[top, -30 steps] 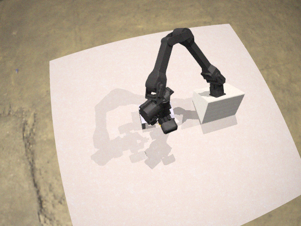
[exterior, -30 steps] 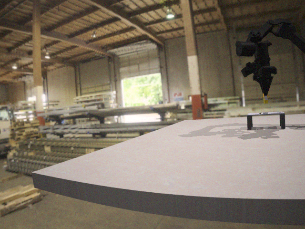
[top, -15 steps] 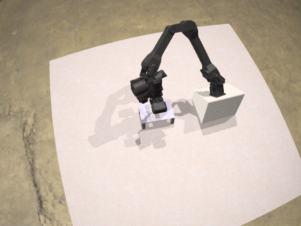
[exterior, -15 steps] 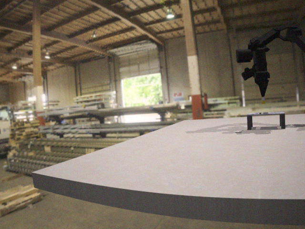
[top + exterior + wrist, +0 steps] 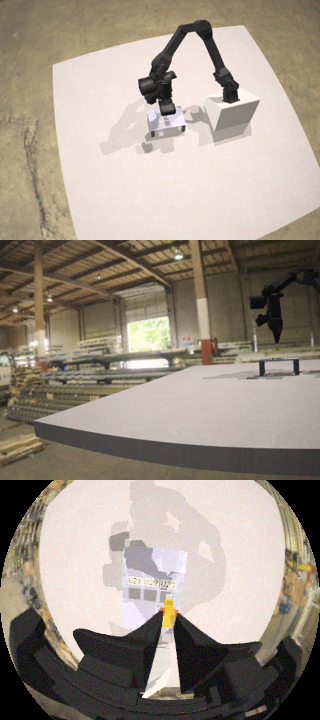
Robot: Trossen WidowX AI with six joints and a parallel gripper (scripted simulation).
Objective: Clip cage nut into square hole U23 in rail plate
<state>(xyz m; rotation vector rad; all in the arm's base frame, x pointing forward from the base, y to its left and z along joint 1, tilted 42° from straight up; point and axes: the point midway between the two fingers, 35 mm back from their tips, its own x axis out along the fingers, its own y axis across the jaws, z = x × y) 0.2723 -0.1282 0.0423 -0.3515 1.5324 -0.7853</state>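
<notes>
The label is 3 cm ahead of my gripper tip, 2 cm to the left of it and 6 cm below it. The rest, counted from my gripper tip: cage nut 1 cm below.
</notes>
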